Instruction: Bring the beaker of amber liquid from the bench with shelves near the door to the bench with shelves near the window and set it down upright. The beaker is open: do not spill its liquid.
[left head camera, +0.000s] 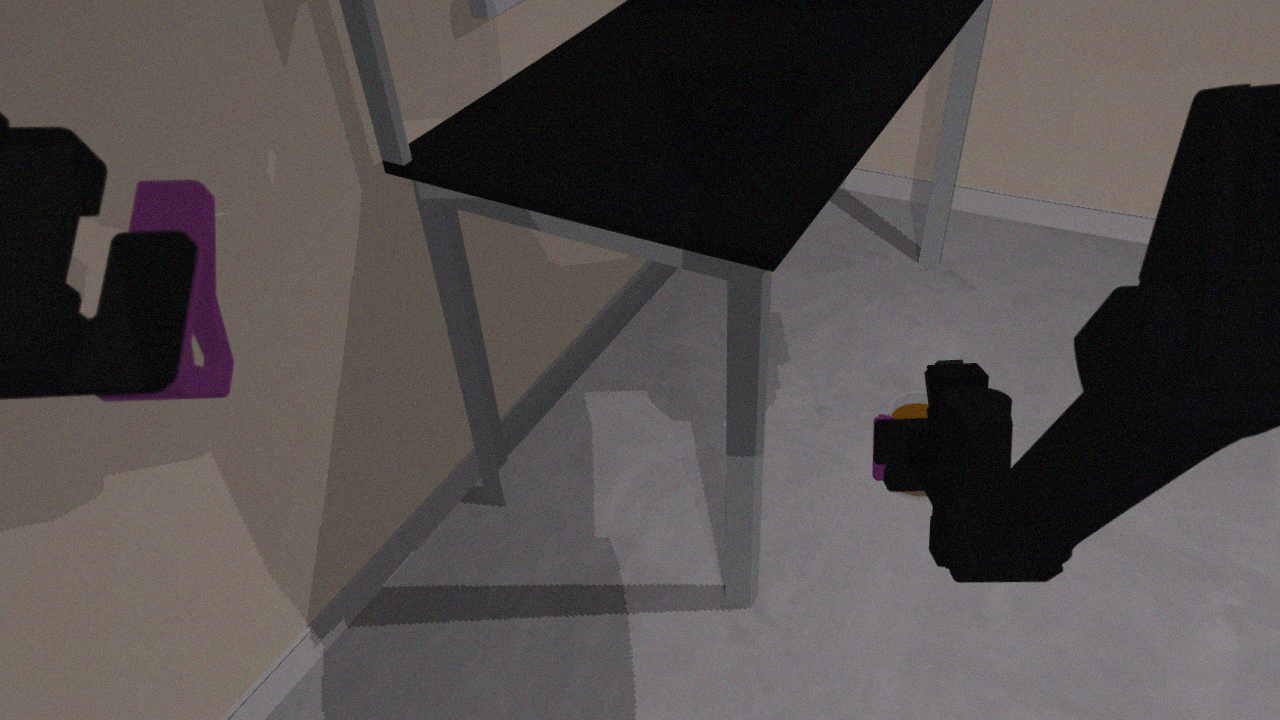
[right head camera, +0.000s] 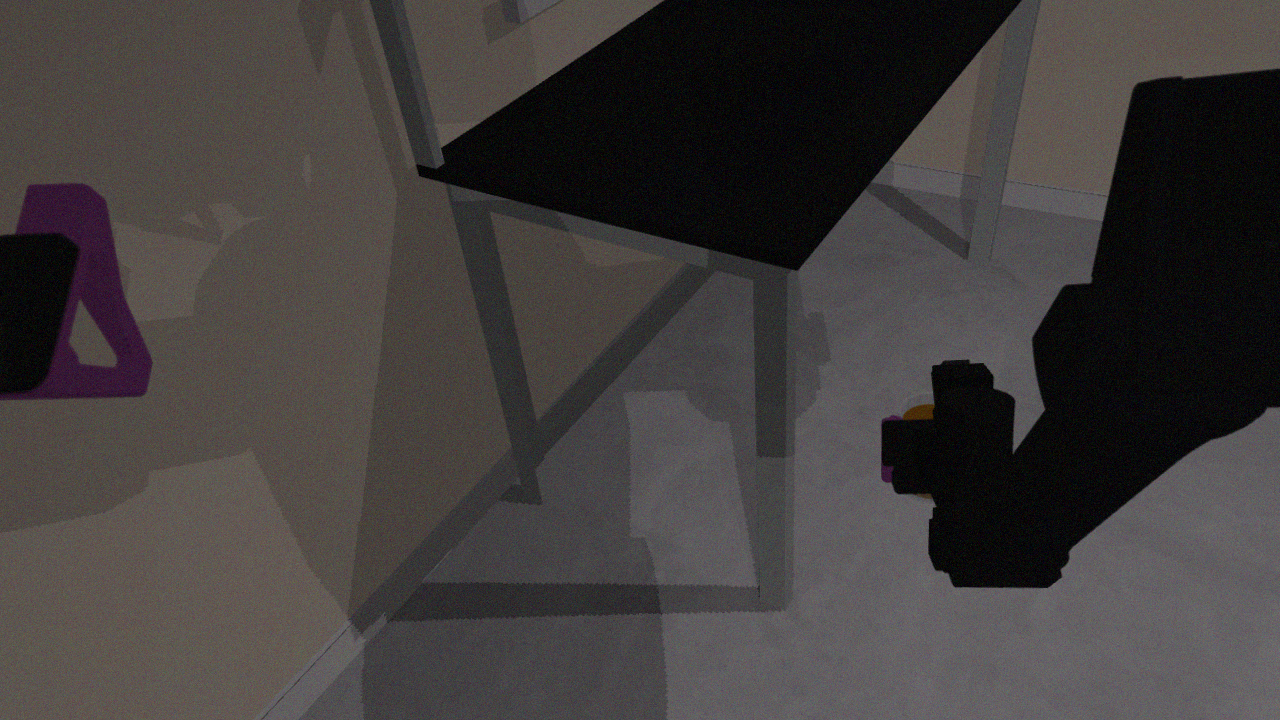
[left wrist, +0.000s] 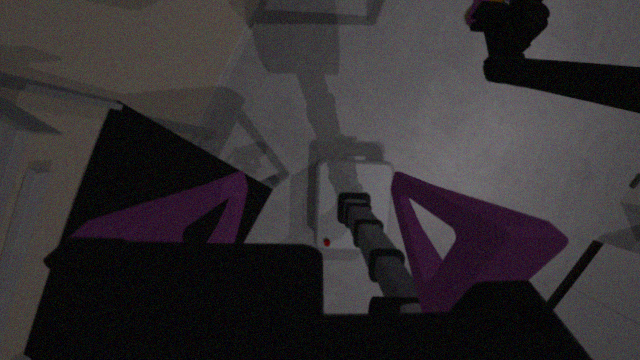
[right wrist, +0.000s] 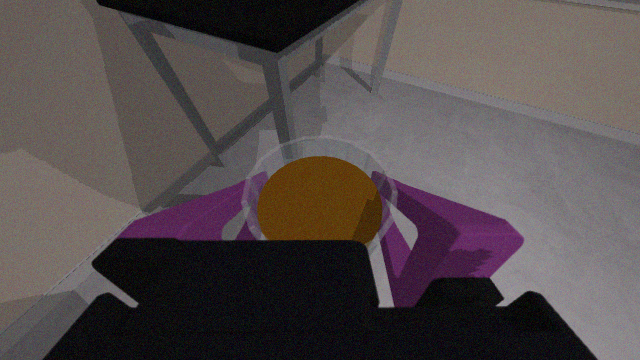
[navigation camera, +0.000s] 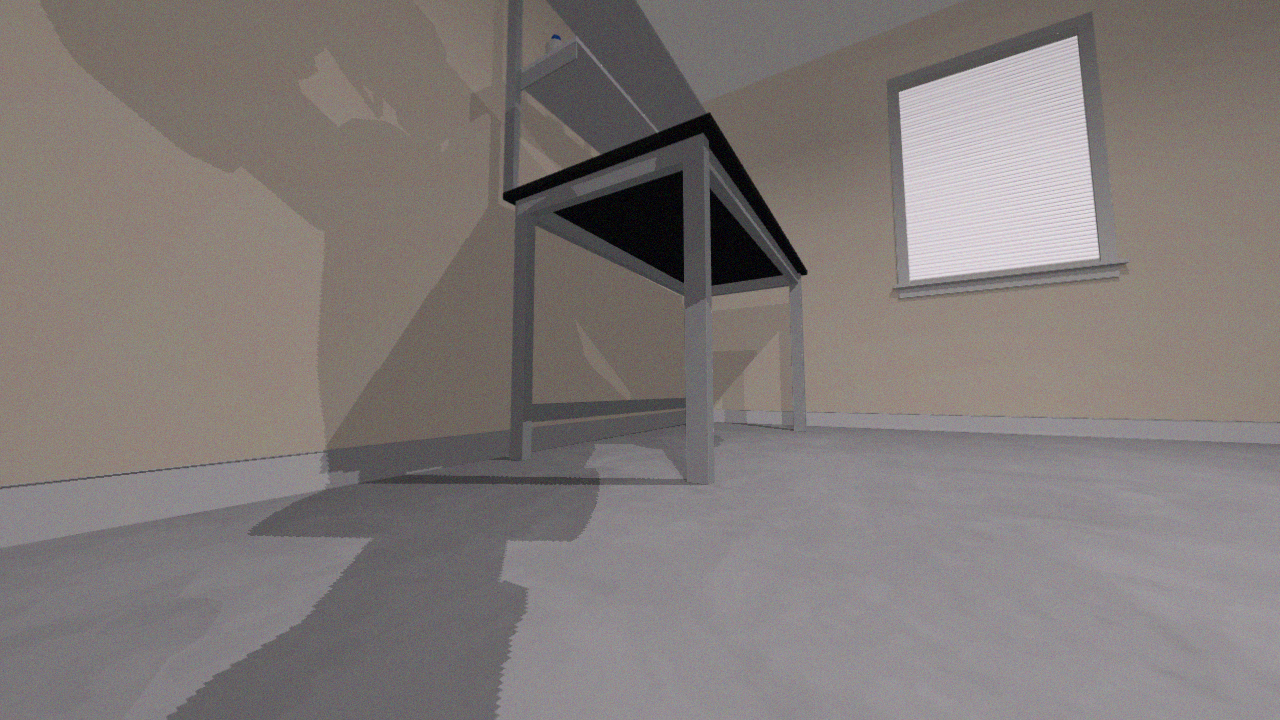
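Observation:
An open glass beaker of amber liquid (right wrist: 320, 210) (left head camera: 911, 411) (right head camera: 919, 412) is upright between the purple fingers of my right gripper (right wrist: 319, 179) (left head camera: 902, 452), which is shut on it. The liquid is level below the rim. It hangs above the floor, to the right of the bench in the head views. My left gripper (left wrist: 319, 179) is open and empty; part of it shows at the left edge of both head views. The bench with shelves near the window (left head camera: 698, 125) (right head camera: 733, 125) (right wrist: 240, 20) (navigation camera: 698, 205) has a black top and grey legs. The near-door bench cannot be identified for certain.
The window (navigation camera: 993, 161) is on the wall right of the bench. A shelf (navigation camera: 590, 98) above the bench bears a blue-capped bottle (navigation camera: 554, 43). A wall (navigation camera: 179, 268) runs at the left. A black bench top (left wrist: 165, 165) is beside the robot's base (left wrist: 332, 215) in the left wrist view.

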